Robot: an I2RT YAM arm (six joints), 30 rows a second.
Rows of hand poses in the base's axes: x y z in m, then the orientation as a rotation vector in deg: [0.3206, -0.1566, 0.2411, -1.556, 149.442, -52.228]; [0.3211, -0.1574, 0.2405, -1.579, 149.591, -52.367]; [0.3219, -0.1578, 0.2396, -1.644, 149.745, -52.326]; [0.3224, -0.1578, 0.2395, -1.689, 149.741, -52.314]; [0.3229, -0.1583, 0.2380, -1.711, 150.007, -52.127]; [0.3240, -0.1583, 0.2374, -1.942, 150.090, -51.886]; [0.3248, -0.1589, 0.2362, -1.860, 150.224, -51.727]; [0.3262, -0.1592, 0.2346, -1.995, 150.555, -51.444]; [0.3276, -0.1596, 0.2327, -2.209, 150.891, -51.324]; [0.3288, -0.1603, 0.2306, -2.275, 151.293, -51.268]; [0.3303, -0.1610, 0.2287, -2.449, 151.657, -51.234]
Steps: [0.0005, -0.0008, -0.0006, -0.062, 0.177, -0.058]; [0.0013, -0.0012, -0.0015, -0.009, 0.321, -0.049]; [0.0018, -0.0012, -0.0016, -0.008, 0.325, -0.015]; [0.0023, -0.0017, -0.0031, 0.171, 0.522, -0.032]; [0.0034, -0.0017, -0.0037, 0.318, 0.590, 0.151]; [0.0042, -0.0023, -0.0049, 0.463, 0.650, 0.096]; [0.0056, -0.0026, -0.0065, 0.705, 0.910, 0.156]; [0.0070, -0.0030, -0.0084, 0.829, 1.235, 0.229]; [0.0082, -0.0037, -0.0105, 0.944, 1.601, 0.172]; [0.0097, -0.0044, -0.0124, 1.022, 1.964, 0.190]
